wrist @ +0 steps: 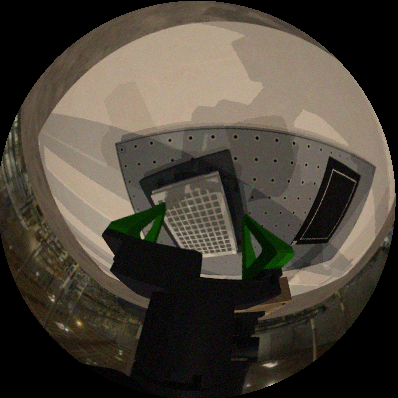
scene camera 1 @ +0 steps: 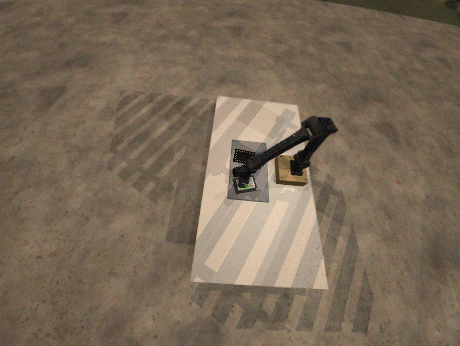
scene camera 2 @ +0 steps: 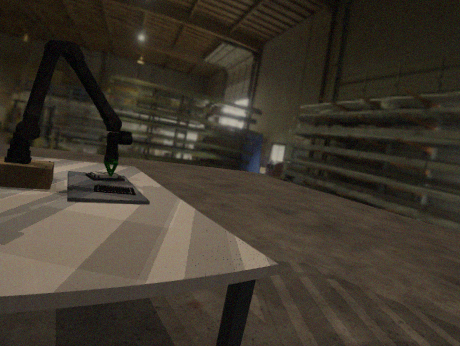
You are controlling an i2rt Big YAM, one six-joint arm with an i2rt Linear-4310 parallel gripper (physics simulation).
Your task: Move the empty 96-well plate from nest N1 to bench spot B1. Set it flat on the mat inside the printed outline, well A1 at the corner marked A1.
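Frame: origin at the arm's base, x ahead, y left, z up, level; millimetres.
Where they show: gripper, fingertip midpoint: (wrist: 204, 212) (scene camera 1: 242, 181) (scene camera 2: 110, 174); arm's base, origin of the base link: (wrist: 244, 313) (scene camera 1: 295, 168) (scene camera 2: 18, 161).
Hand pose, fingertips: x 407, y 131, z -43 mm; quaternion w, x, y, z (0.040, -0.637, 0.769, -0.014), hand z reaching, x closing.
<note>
Things, the pixels of their top centre, and the offset from my fingertips. Level surfaces: height alone.
- pale 96-well plate, middle of its top: (wrist: 198, 228) (scene camera 2: 105, 173) (scene camera 1: 245, 183) dx -27, dy +9, dz +1 mm
- black nest N1, middle of its top: (wrist: 198, 226) (scene camera 2: 105, 174) (scene camera 1: 245, 183) dx -26, dy +9, dz -4 mm
- B1, middle of its top: (wrist: 331, 210) (scene camera 2: 114, 189) (scene camera 1: 244, 156) dx -18, dy -234, dz -23 mm
- grey perforated board, middle of its top: (wrist: 285, 230) (scene camera 2: 102, 183) (scene camera 1: 249, 168) dx -57, dy -135, dz -25 mm
- pale table, its level: dz -38 mm
The pale 96-well plate (scene camera 1: 251, 185) (scene camera 2: 100, 175) (wrist: 200, 220) sits in the black nest N1 (wrist: 187, 166), which is turned slightly on the grey board. My gripper (scene camera 1: 244, 186) (scene camera 2: 111, 174) (wrist: 204, 212) points down over the plate with its green fingers wide open and nothing held. In the wrist view one fingertip shows at the plate's left edge and the other to the right of the plate. Whether the tips are above or level with the plate's sides is hard to tell. The black mat of B1 (scene camera 1: 244, 155) (scene camera 2: 114, 189) (wrist: 327, 207) carries a thin pale outline, with a small pale mark at one corner.
The nest and mat are on a grey perforated board (scene camera 1: 260, 195) (scene camera 2: 82, 195) (wrist: 270, 145) on the pale table (scene camera 1: 250, 240) (scene camera 2: 100, 250). The arm stands on a wooden block (scene camera 1: 291, 170) (scene camera 2: 27, 174) beside the board. Striped shadows cross the table.
</note>
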